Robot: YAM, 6 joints.
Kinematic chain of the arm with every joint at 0, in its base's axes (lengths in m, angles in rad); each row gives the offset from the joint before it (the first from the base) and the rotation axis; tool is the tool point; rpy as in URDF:
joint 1: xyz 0 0 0.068 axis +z
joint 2: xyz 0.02 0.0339 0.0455 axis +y
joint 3: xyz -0.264 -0.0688 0 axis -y
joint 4: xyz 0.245 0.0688 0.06 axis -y
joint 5: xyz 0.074 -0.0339 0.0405 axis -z
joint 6: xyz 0.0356 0 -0.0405 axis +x
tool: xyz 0 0 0 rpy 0 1.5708 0
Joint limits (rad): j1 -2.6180..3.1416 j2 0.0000..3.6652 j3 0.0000..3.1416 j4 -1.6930..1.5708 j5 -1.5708..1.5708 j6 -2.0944..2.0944
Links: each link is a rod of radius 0.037 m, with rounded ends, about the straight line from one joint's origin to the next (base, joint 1, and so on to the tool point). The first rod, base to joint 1, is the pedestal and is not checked.
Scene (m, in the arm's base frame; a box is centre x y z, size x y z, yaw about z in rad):
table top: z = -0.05
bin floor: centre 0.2 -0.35 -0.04 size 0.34 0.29 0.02 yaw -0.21
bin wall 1: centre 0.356 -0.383 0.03 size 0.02 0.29 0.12 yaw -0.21
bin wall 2: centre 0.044 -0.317 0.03 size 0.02 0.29 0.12 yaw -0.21
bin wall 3: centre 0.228 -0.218 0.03 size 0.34 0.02 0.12 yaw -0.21
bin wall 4: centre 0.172 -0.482 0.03 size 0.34 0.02 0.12 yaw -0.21
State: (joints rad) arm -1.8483 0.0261 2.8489 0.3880 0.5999 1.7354
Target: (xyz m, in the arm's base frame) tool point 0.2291 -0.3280 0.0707
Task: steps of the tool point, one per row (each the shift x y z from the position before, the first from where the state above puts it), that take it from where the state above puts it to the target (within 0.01 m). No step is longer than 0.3 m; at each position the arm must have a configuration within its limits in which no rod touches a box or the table.
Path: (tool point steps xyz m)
1: -0.0771 -0.0450 0.2355
2: -0.0687 -0.1455 0.1881
3: -0.0299 -0.2125 0.1059
4: 0.0223 -0.2287 0.0074
5: 0.0659 -0.1917 -0.0861
6: 0.0832 -0.1156 -0.1549
7: 0.0666 -0.0246 -0.1852
8: 0.0222 0.0545 -0.1731

